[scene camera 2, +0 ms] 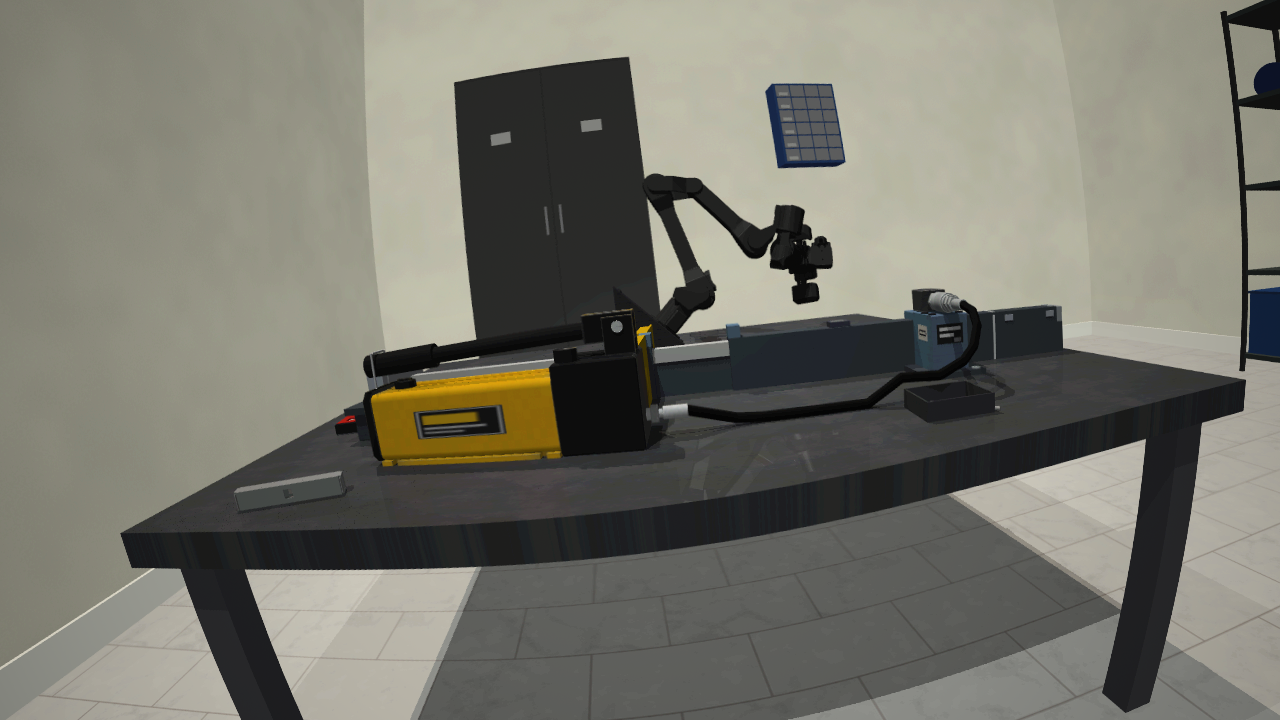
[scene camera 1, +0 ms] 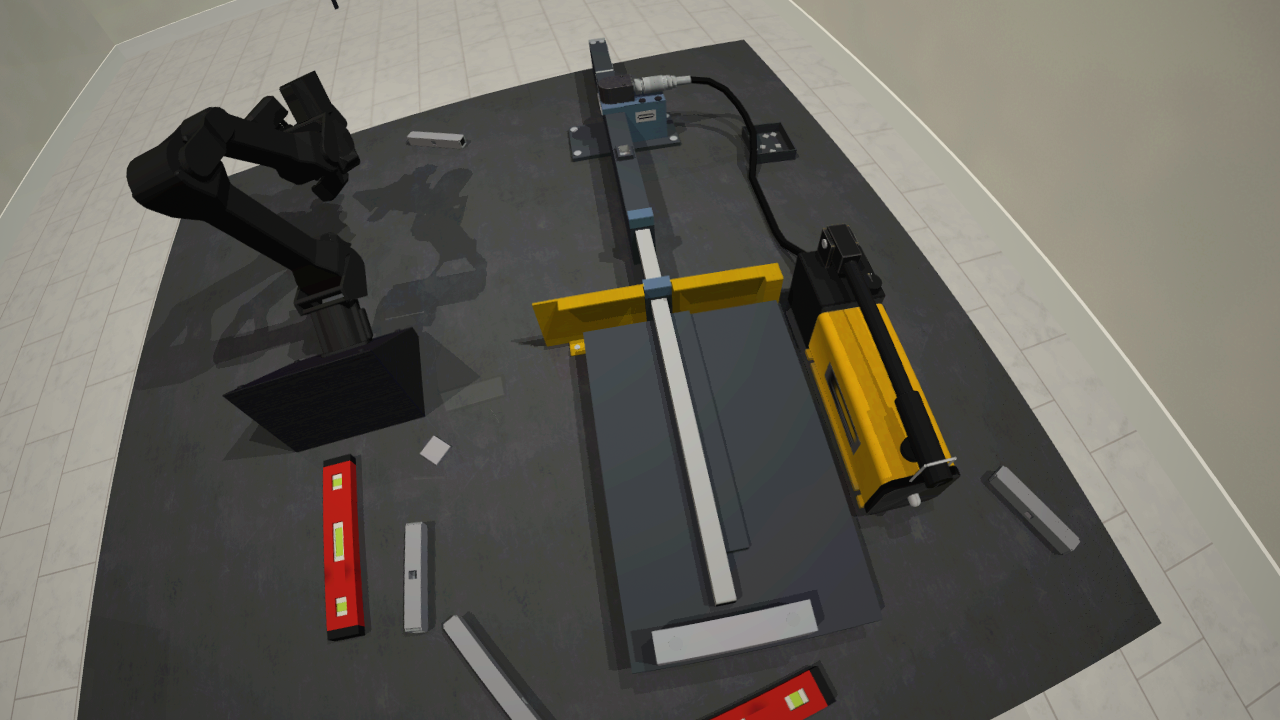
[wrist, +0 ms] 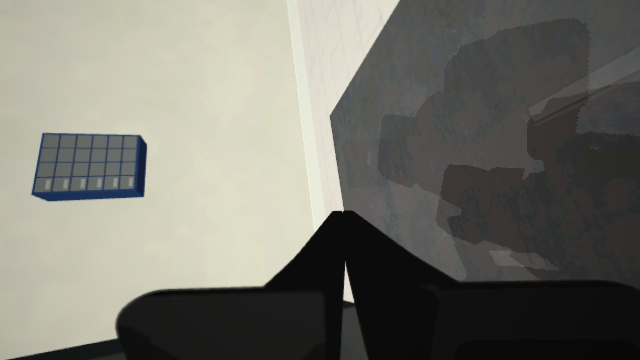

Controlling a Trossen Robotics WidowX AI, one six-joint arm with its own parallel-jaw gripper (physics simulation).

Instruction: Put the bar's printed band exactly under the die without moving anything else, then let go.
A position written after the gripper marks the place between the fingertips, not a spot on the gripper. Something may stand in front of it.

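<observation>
Gripper [scene camera 2: 814, 272], [scene camera 1: 276, 156] and [wrist: 342, 221]: shut, holding nothing. Long pale metal bar [scene camera 1: 719, 573] and [scene camera 2: 539, 364]; in the wrist view it is out of frame. Yellow and black pump unit [scene camera 2: 594, 402] and [scene camera 1: 894, 453].
</observation>
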